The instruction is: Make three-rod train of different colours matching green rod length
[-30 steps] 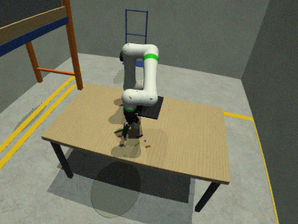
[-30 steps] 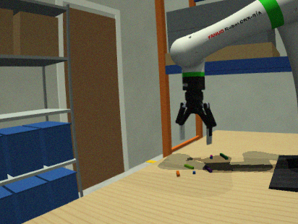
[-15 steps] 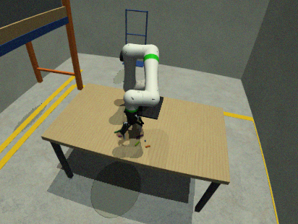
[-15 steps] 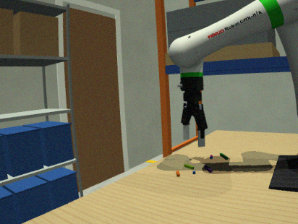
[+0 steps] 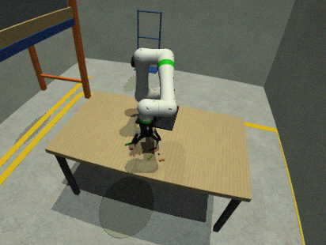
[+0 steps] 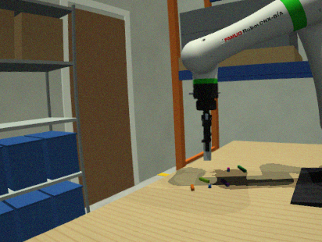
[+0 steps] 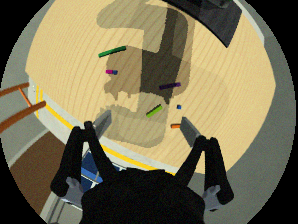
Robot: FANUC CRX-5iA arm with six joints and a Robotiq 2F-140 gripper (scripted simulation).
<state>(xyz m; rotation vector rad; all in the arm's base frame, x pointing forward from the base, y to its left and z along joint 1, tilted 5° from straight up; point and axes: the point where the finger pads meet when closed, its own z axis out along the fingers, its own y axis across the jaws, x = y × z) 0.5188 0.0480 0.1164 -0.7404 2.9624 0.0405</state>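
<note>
Right now the lime rod is 30 mm to the left of my hand and 100 mm below it. The rest, counted from my hand: purple rod (80 mm behind, 20 mm to the left, 100 mm below); then orange rod (120 mm to the left, 100 mm below); then magenta rod (30 mm behind, 140 mm to the right, 100 mm below).
</note>
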